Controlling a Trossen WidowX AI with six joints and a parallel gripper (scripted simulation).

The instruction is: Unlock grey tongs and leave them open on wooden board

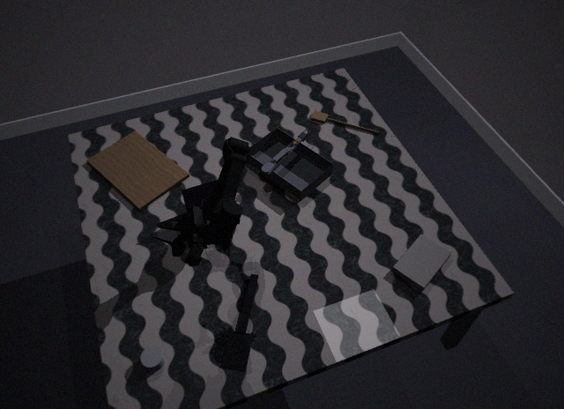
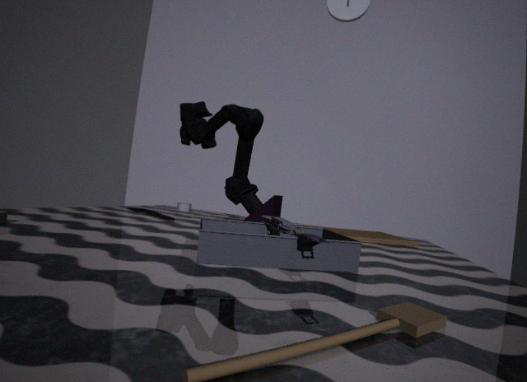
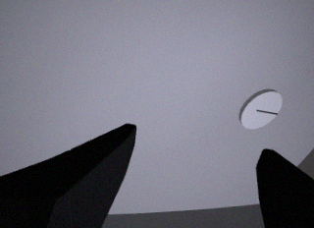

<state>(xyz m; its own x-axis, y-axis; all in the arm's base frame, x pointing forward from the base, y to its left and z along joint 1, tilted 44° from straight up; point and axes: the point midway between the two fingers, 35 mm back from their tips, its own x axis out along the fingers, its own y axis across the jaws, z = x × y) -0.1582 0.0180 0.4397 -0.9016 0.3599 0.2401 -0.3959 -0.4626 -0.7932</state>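
Right now the yellow lock piece is 590 mm ahead of my gripper tip, 490 mm to the left of it and 340 mm below it. From my gripper tip the other things lie so: grey roasting tin: 540 mm ahead, 430 mm to the left, 380 mm below; then wooden board: 630 mm to the left, 400 mm below, 30 mm behind; then dark spatula: 400 mm below, 170 mm ahead, 150 mm to the right.
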